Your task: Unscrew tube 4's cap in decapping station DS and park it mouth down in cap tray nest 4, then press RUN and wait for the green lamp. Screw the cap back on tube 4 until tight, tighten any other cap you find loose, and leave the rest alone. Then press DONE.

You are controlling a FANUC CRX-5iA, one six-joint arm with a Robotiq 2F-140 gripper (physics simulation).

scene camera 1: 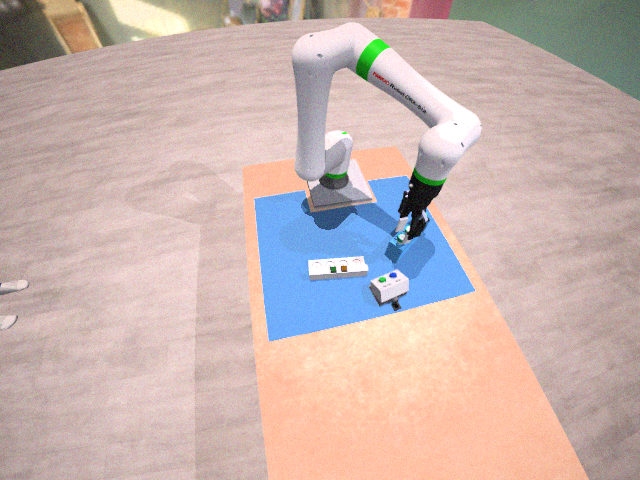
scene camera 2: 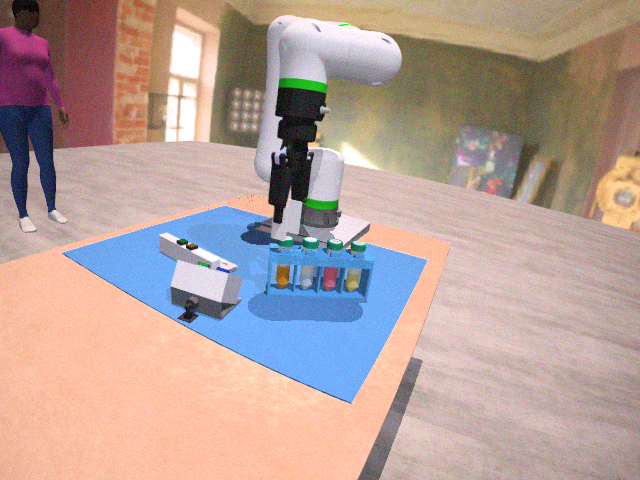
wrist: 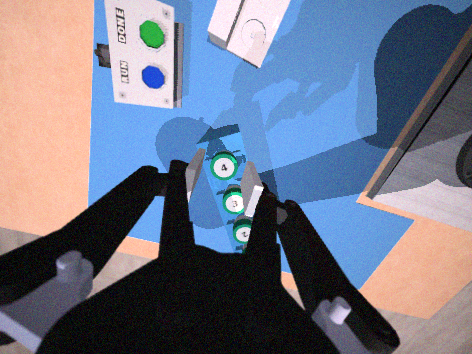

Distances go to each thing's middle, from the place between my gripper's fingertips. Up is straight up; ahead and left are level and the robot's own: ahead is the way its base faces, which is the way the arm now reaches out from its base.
Scene:
Right now my hand is 150 mm short of the button box (scene camera 2: pixel 214 293), 100 mm to the left of it and 80 mm above it.

